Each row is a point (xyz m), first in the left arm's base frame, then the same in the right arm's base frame.
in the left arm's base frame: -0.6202 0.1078 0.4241
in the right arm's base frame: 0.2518 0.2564 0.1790
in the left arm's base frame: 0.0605 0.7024 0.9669
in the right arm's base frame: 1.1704 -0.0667 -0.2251
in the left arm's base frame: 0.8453 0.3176 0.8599
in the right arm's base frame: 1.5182 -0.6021 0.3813
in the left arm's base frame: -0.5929 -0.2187 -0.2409
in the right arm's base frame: -0.2921 -0.0886 0.5462
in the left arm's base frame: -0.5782 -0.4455 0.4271
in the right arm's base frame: 0.2071 0.3795 0.7182
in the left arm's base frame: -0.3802 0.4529 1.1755
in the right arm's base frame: 1.0294 0.4545 -0.1330
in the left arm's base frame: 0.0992 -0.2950 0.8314
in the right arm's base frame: 0.9574 0.0945 0.7461
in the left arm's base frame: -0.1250 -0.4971 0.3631
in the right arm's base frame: 0.4286 0.0221 0.9061
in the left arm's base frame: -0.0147 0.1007 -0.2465
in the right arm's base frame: 0.1005 -0.6030 0.4134
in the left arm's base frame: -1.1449 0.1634 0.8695
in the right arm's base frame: 0.2837 0.9029 -0.0614
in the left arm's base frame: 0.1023 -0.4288 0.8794
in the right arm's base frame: 0.9790 0.1589 0.8710
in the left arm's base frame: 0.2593 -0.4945 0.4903
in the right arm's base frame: 0.7639 -0.1806 1.0082
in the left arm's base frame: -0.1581 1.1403 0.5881
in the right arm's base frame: 0.7990 -0.2632 -0.6795
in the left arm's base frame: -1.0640 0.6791 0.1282
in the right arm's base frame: -0.1758 0.2397 -0.4751
